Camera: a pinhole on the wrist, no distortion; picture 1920 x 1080 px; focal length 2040.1 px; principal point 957.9 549.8 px. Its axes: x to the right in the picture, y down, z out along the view. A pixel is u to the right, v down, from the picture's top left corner.
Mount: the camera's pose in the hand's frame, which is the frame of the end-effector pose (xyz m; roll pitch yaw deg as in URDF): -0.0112 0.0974 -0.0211 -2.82 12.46 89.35
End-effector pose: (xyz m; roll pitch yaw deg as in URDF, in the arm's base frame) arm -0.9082 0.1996 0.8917 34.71 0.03 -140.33
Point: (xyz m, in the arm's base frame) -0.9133 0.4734 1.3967
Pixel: 559.6 1038.7
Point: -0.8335 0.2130 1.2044
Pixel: 1345.9 864.1
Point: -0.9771 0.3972 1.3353
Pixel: 480.6 709.8
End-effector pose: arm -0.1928 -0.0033 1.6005 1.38 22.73 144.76
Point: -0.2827 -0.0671 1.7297
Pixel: 642.1 518.0
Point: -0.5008 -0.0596 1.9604
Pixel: 1143.1 117.7
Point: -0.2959 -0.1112 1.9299
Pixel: 862.2 1031.4
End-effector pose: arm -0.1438 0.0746 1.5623 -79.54 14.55 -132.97
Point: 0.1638 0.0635 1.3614
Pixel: outside the picture
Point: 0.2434 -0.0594 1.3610
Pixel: 1604.6 983.4
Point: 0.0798 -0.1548 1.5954
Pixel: 14.5 328.9
